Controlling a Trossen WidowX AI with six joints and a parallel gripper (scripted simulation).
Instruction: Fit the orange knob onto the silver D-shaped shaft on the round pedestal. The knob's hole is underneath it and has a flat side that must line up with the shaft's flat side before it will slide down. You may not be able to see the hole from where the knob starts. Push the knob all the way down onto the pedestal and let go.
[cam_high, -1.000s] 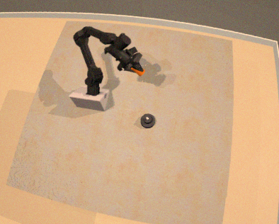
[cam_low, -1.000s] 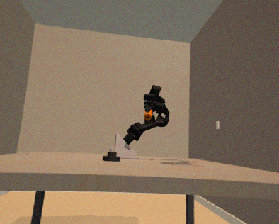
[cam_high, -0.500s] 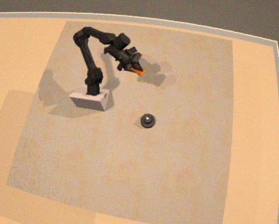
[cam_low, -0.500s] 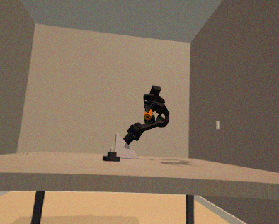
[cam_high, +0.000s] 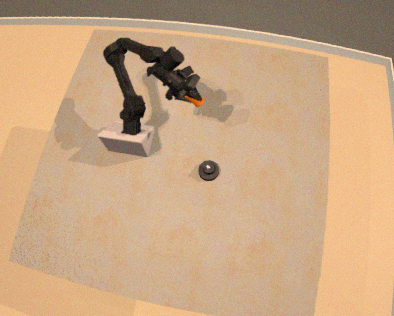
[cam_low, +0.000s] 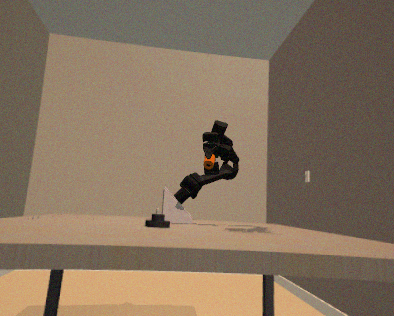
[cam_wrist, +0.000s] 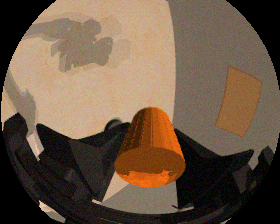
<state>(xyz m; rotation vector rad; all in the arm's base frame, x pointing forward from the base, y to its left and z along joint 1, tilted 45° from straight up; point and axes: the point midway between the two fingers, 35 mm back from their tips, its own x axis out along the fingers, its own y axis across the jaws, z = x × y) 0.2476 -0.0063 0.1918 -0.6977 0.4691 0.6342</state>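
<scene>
Now: gripper tip 3 cm past the orange knob and 2 cm below it. The rest, counted from my gripper tip: round dark pedestal 21 cm below, 17 cm to the right, 8 cm ahead.
</scene>
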